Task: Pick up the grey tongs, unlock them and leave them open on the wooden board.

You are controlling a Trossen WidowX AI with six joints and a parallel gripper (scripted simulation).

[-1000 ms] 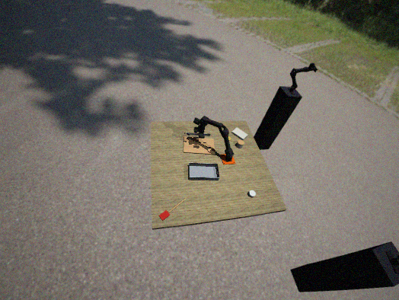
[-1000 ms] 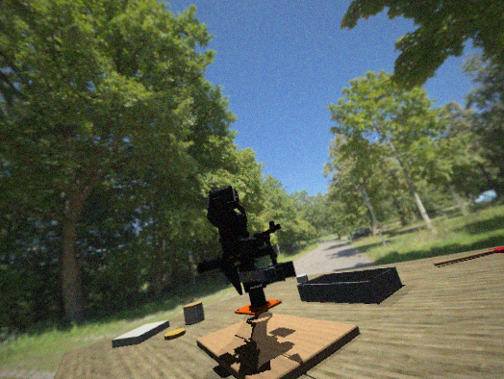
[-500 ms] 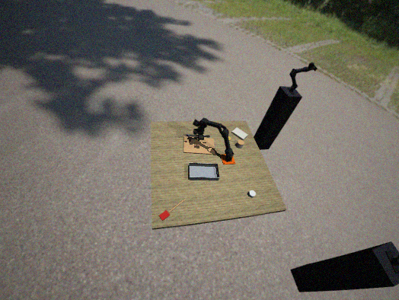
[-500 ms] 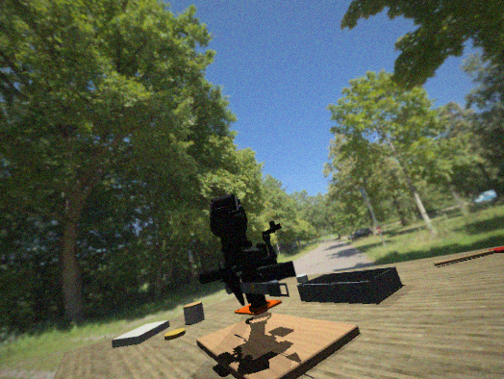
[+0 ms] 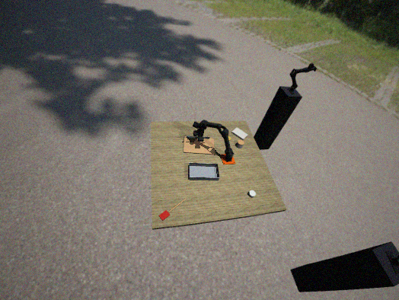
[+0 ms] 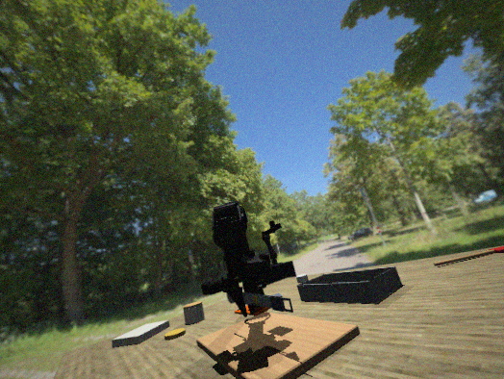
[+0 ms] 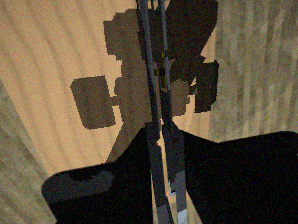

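Right now my gripper tip is 6 cm above the wooden board and 3 cm to the right of it. Round my gripper tip: yellow disc 39 cm behind, 6 cm below, 5 cm to the right; then yellow lock piece 5 cm ahead, 4 cm above, 1 cm to the right; then roasting tin 40 cm to the left, 4 cm below, 3 cm ahead.
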